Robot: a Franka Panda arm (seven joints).
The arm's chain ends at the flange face. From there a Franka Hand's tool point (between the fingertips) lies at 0.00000 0.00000 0.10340 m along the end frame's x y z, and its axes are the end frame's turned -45 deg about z.
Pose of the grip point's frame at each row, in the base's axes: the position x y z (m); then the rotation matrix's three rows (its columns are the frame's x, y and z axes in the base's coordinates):
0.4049, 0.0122, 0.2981; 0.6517, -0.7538, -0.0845; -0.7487, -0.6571, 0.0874; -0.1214, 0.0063, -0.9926
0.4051, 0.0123, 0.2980; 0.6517, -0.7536, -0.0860; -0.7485, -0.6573, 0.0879; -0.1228, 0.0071, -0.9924
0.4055, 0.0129, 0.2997; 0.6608, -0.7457, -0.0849; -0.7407, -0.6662, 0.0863; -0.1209, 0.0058, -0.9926
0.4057, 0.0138, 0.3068; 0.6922, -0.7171, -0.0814; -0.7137, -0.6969, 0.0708; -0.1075, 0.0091, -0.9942
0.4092, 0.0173, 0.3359; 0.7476, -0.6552, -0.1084; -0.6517, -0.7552, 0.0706; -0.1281, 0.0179, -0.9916
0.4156, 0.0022, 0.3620; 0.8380, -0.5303, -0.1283; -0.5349, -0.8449, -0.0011; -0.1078, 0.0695, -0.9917
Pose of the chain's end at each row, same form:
0.4136, 0.0032, 0.4007; -0.0722, -0.9938, -0.0845; -0.9941, 0.0648, 0.0874; -0.0814, 0.0903, -0.9926
0.4140, 0.0032, 0.4006; -0.0721, -0.9937, -0.0860; -0.9941, 0.0645, 0.0879; -0.0818, 0.0919, -0.9924
0.4143, 0.0040, 0.4023; -0.0600, -0.9945, -0.0849; -0.9948, 0.0527, 0.0863; -0.0814, 0.0896, -0.9926
0.4141, 0.0065, 0.4096; -0.0176, -0.9965, -0.0814; -0.9974, 0.0119, 0.0708; -0.0696, 0.0824, -0.9942
0.4204, 0.0100, 0.4384; 0.0653, -0.9919, -0.1084; -0.9948, -0.0732, 0.0706; -0.0779, 0.1032, -0.9916
0.4289, 0.0023, 0.4645; 0.2176, -0.9675, -0.1283; -0.9757, -0.2192, -0.0011; -0.0271, 0.1254, -0.9917

